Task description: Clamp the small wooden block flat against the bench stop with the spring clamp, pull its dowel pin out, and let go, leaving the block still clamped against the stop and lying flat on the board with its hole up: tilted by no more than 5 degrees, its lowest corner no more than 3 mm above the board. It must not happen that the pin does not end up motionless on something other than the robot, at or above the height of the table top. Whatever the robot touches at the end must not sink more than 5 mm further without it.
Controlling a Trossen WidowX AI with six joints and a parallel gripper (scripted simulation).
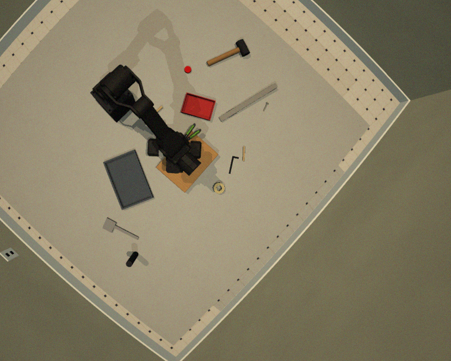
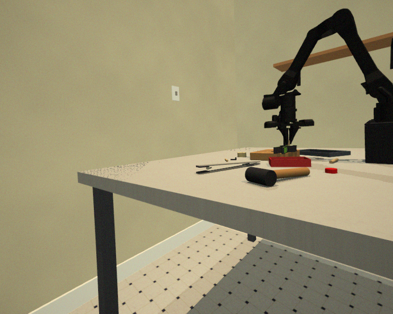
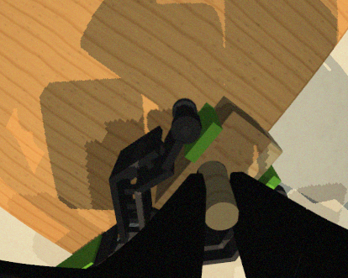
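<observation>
Right now the dowel pin is 40 mm below my hand. The rest, counted from my hand: small wooden block: 60 mm below; then wooden board: 80 mm below, 60 mm ahead, 10 mm to the right; then bench stop: 50 mm below, 10 mm to the right, 10 mm behind.
</observation>
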